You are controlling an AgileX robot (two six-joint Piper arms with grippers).
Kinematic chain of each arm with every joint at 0, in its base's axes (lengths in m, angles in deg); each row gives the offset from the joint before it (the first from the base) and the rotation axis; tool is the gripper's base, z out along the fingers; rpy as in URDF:
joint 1: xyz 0 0 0.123 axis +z
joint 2: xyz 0 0 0 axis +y
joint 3: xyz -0.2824 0 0.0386 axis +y
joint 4: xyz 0.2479 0 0.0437 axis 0.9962 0 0.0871
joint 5: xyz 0 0 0 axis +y
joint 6: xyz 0.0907 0 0.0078 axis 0.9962 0 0.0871
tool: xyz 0 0 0 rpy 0 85 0
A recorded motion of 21 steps. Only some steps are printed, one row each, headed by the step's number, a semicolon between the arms.
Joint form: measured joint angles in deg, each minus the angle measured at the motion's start. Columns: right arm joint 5, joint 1, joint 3, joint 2, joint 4, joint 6; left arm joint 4, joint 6, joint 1, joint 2, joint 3, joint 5.
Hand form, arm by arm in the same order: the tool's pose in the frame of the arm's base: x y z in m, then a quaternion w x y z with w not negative. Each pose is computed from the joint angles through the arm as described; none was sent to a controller.
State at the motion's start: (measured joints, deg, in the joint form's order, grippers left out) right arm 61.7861 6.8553 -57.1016 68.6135 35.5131 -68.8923; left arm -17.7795 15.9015 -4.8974 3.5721 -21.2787 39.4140
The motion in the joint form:
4: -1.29 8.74 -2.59 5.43 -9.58 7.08; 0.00 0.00 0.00 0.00 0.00 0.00
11: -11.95 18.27 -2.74 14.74 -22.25 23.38; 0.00 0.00 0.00 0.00 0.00 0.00
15: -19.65 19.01 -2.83 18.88 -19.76 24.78; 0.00 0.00 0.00 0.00 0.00 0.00
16: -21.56 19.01 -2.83 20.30 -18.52 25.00; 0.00 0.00 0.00 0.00 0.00 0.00
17: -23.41 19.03 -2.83 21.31 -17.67 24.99; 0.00 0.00 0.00 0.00 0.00 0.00
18: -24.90 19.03 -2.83 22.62 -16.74 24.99; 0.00 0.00 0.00 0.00 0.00 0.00
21: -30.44 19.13 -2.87 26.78 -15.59 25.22; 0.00 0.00 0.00 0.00 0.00 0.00
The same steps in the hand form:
4: 0.2247 0.0987 0.3084 0.23986 -0.54170 0.79543 0.12774; 0.0279 -0.0201 0.2724 0.60137 0.10647 0.78640 -0.09275
11: 0.2508 0.1352 0.2662 0.20144 -0.51787 0.82878 0.06608; 0.0279 -0.0201 0.2724 0.60137 0.10647 0.78640 -0.09275
15: 0.2680 0.1484 0.2506 0.23195 -0.48948 0.83714 0.07616; 0.0279 -0.0201 0.2724 0.60137 0.10647 0.78640 -0.09275
16: 0.2731 0.1515 0.2445 0.23652 -0.47856 0.84160 0.08216; 0.0279 -0.0201 0.2724 0.60137 0.10647 0.78640 -0.09275
17: 0.2773 0.1538 0.2404 0.24378 -0.47109 0.84350 0.08458; 0.0279 -0.0201 0.2724 0.60137 0.10647 0.78640 -0.09275
18: 0.2815 0.1562 0.2343 0.24557 -0.46355 0.84679 0.08812; 0.0279 -0.0201 0.2724 0.60137 0.10647 0.78640 -0.09275
21: 0.2956 0.1621 0.2146 0.25631 -0.44593 0.85337 0.08492; 0.0279 -0.0201 0.2724 0.60137 0.10647 0.78640 -0.09275

